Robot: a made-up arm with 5 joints.
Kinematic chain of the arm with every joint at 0, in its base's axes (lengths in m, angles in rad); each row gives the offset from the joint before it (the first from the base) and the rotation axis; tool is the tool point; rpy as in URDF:
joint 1: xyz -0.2 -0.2 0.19 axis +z
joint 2: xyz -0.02 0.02 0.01 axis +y
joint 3: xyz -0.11 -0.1 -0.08 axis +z
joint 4: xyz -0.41 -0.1 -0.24 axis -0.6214 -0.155 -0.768
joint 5: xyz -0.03 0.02 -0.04 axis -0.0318 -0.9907 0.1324
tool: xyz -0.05 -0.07 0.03 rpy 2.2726 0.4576 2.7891
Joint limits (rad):
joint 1: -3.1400..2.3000
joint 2: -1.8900..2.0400
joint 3: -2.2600..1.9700
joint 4: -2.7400..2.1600
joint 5: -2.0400..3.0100
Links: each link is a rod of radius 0.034 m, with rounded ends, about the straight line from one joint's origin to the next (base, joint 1, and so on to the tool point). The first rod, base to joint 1, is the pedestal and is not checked.
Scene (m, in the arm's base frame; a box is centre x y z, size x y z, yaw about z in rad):
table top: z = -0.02
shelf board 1: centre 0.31 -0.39 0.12 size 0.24 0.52 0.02 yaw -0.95
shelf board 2: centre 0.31 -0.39 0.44 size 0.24 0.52 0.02 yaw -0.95
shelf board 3: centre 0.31 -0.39 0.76 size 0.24 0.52 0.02 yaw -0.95
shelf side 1: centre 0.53 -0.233 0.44 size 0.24 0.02 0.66 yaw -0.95
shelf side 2: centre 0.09 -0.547 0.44 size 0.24 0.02 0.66 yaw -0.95
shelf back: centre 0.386 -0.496 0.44 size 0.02 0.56 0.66 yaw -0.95
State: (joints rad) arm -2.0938 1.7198 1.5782 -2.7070 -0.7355
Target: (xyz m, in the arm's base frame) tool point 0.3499 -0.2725 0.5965
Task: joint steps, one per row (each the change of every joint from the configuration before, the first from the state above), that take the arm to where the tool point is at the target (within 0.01 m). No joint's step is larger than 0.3 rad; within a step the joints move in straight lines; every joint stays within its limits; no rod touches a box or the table.
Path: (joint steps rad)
1: -0.1308 -0.0480 -0.2711 -0.0041 0.1386
2: -0.1308 -0.0480 -0.2710 -0.0041 0.1385
3: -0.1307 -0.0481 -0.2711 -0.0042 0.1386
4: -0.1308 -0.0480 -0.2710 -0.0041 0.1386
5: -0.1308 -0.0480 -0.2711 -0.0041 0.1386
6: -0.1307 -0.0480 -0.2710 -0.0042 0.1385
7: -0.1308 -0.0481 -0.2711 -0.0041 0.1386
8: -0.1308 -0.0480 -0.2710 -0.0041 0.1386

